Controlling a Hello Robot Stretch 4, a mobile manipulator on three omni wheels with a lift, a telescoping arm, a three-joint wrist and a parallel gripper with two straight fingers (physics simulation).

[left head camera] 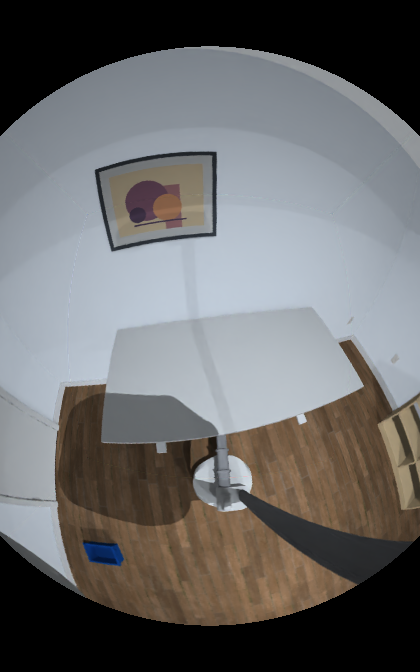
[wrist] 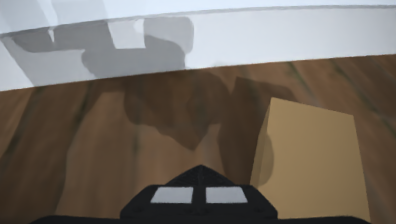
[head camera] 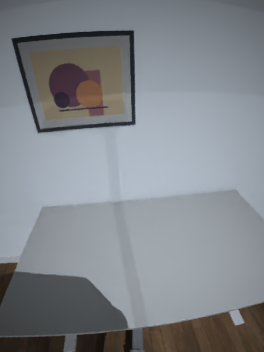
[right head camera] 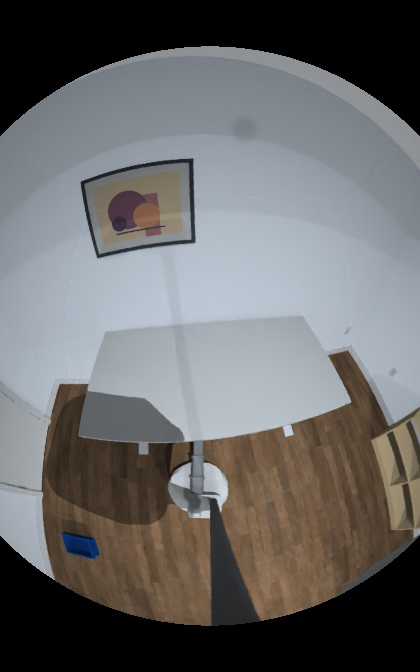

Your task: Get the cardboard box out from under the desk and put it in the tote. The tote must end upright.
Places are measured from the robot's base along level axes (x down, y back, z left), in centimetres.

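Where they show: gripper, between the fingertips: (wrist: pixel 201 180).
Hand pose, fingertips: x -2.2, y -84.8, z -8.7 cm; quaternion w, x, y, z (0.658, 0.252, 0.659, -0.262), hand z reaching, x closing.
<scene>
Each offset is from my fingertips to the top centre of the thing. Level surfaces: height alone.
The cardboard box @[dx -1.6, dy -1.1, dz -8.8 cm] (wrist: pixel 312 160) is a plain tan block on the wooden floor in the wrist view, right of my gripper (wrist: pixel 201 180); its lower end is cut off by the view's bottom edge. My gripper is shut with its fingertips together and nothing between them. The desk @[dx -67.2 cm] (head camera: pixel 170 240) (left head camera: pixel 250 360) (right head camera: pixel 240 370) hides the gripper and the box in the head views; my arm reaches in under its front edge. The tote @[dx -7.2, dy +168.0, dz +105.4 cm] (left head camera: pixel 103 553) (right head camera: pixel 80 545) is blue, open-topped and upright on the floor at the lower left of both side head views.
A white wall with a baseboard (wrist: pixel 280 35) stands behind the box. White desk feet (left head camera: pixel 161 447) (right head camera: pixel 287 430) stick out below the desk's front edge. A tan shelf unit (left head camera: pixel 392 450) (right head camera: pixel 384 480) stands at the right. A framed picture (head camera: pixel 134 80) hangs above the desk.
</scene>
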